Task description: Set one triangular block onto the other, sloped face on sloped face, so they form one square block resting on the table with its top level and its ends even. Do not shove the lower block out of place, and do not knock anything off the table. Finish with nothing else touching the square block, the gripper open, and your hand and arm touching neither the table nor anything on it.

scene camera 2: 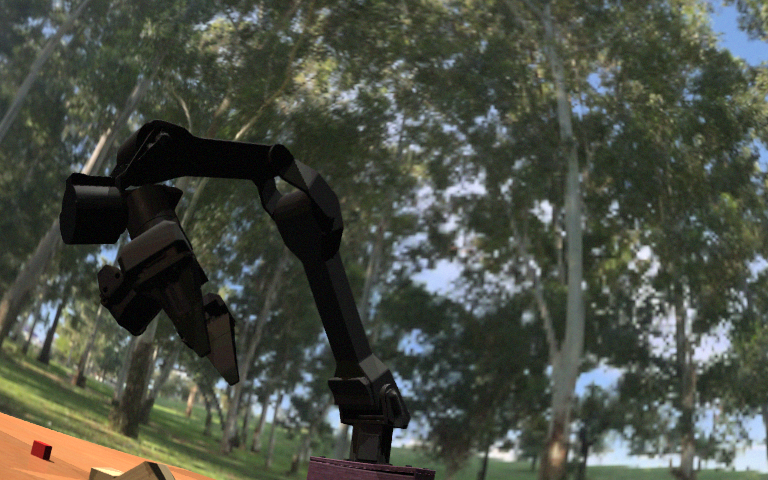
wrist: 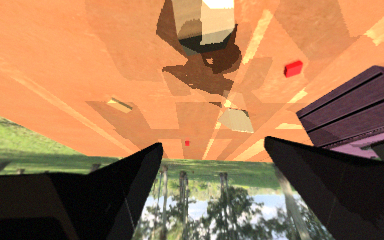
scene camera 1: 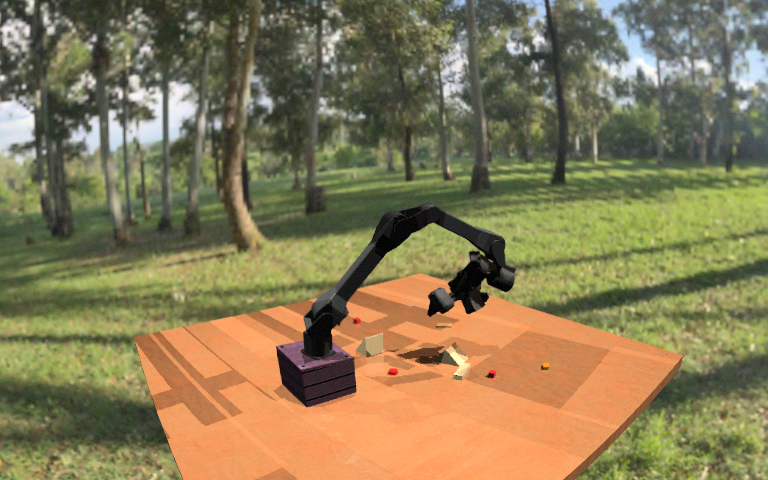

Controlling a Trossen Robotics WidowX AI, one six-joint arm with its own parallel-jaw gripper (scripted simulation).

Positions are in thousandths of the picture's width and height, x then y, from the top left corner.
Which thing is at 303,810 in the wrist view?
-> My gripper.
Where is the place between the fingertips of my gripper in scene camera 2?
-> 288,772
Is my gripper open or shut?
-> Open.
